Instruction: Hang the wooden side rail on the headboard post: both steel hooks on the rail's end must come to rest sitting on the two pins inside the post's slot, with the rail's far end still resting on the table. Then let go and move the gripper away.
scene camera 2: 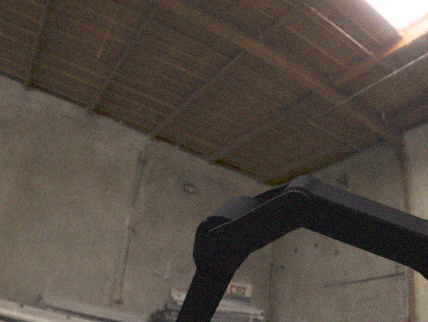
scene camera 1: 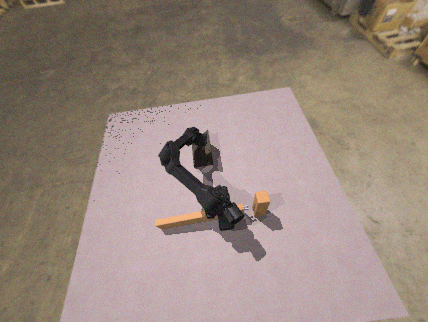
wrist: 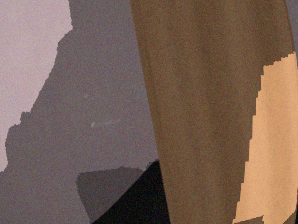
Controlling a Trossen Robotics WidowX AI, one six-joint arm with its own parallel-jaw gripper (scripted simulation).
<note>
I see my gripper and a wooden side rail.
</note>
